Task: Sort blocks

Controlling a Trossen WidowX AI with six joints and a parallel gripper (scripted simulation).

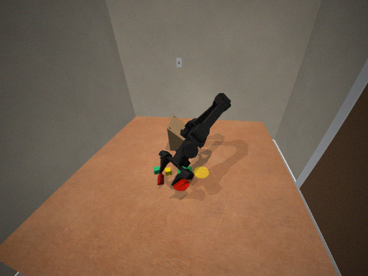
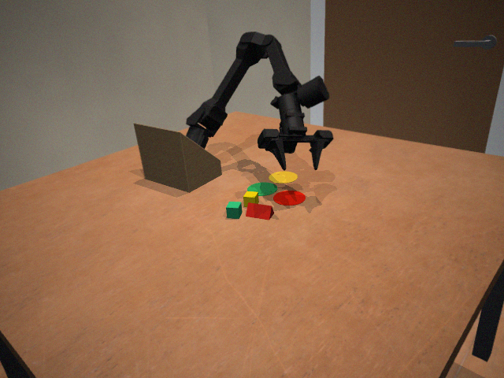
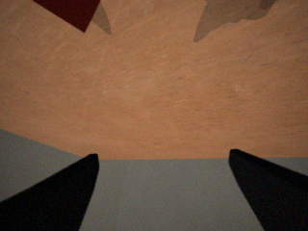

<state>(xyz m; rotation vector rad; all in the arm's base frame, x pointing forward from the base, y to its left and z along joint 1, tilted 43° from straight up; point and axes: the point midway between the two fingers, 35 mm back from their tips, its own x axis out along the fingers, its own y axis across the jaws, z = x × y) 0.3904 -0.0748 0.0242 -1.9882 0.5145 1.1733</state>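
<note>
The green block is 13 cm below my hand, 13 cm behind it and 11 cm to the right of it. From my hand the other things lie so: yellow cube 13 cm below, 12 cm behind, 4 cm to the right; red block 13 cm below, 8 cm to the right, 7 cm behind; red circle 14 cm below, 5 cm behind, 4 cm to the left.
</note>
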